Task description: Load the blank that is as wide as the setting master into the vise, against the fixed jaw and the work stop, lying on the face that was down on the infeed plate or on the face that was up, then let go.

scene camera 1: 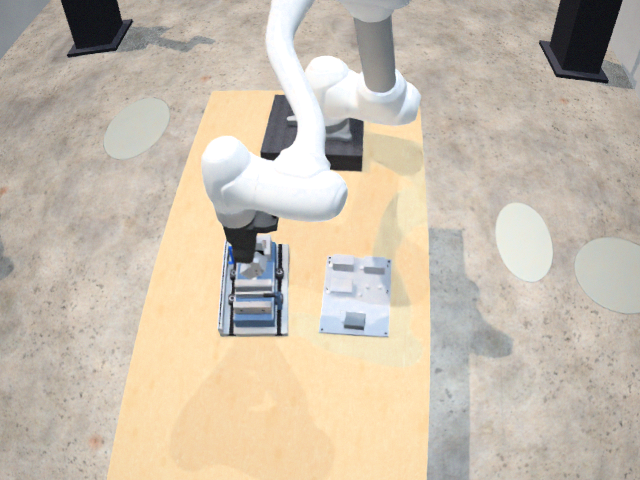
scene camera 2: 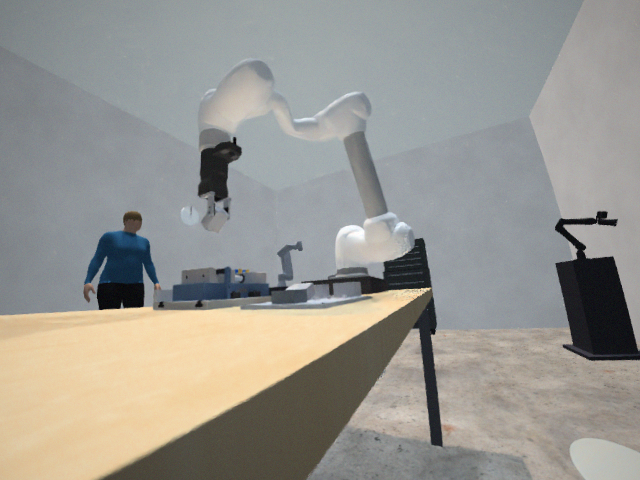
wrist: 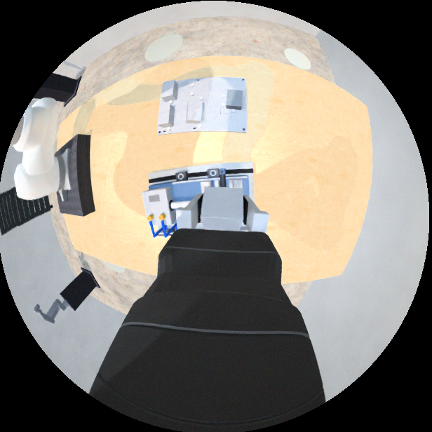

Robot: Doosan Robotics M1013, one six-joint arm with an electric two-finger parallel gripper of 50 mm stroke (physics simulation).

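Places are measured from the arm's base along level axes (x ahead, y left, z up), in centimetres.
Where they show: gripper, fingertip midpoint: (scene camera 1: pixel 259 265) (scene camera 2: pixel 218 218); arm's base at its link origin: (scene camera 1: pixel 325 124) (scene camera 2: pixel 352 280).
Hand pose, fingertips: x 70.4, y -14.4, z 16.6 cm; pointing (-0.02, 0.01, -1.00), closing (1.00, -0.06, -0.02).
Things, the pixels of their top centre, and the offset from my fingertips. Level surfaces: height alone.
- light grey blank at its top centre: (scene camera 1: pixel 251 257) (scene camera 2: pixel 215 207) dx +0.0, dy -1.4, dz +3.5 cm
- silver vise at its top centre: (scene camera 1: pixel 251 271) (scene camera 2: pixel 226 270) dx -7.1, dy -4.4, dz -13.4 cm
- vise's front jaw at its top centre: (scene camera 1: pixel 251 303) (scene camera 2: pixel 198 269) dx +2.8, dy -3.4, dz -13.7 cm
- infeed plate at its top centre: (scene camera 2: pixel 314 300) (scene camera 1: pixel 356 294) dx -5.9, dy +24.5, dz -22.5 cm
- darker grey block at its top centre: (scene camera 2: pixel 289 290) (scene camera 1: pixel 355 318) dx +3.4, dy +23.9, dz -20.0 cm
- wooden table at its surface level: dz -23.3 cm
My gripper (scene camera 1: pixel 252 264) (scene camera 2: pixel 219 209) (wrist: pixel 222 202) is shut on a light grey blank (scene camera 1: pixel 253 268) (scene camera 2: pixel 214 221) (wrist: pixel 222 202). It holds the blank high above the blue and silver vise (scene camera 1: pixel 253 318) (scene camera 2: pixel 206 291) (wrist: pixel 192 189); the blank looks tilted in scene camera 2. The vise's front jaw (scene camera 1: pixel 252 308) and second jaw (scene camera 1: pixel 253 285) stand apart. A dark stop arm (scene camera 1: pixel 273 296) (wrist: pixel 222 175) reaches in at the side. The infeed plate (scene camera 1: pixel 333 315) (scene camera 2: pixel 289 305) (wrist: pixel 212 120) bears three light blocks and a darker grey block (scene camera 1: pixel 354 320) (wrist: pixel 234 99), perhaps the setting master.
The vise's end housing (wrist: pixel 159 200) has brass fittings and blue hoses (wrist: pixel 162 232) beside it. The robot's dark base block (scene camera 1: pixel 345 161) (wrist: pixel 85 175) stands at the back of the wooden table (scene camera 1: pixel 258 413). A person (scene camera 2: pixel 124 258) stands beyond the table in scene camera 2.
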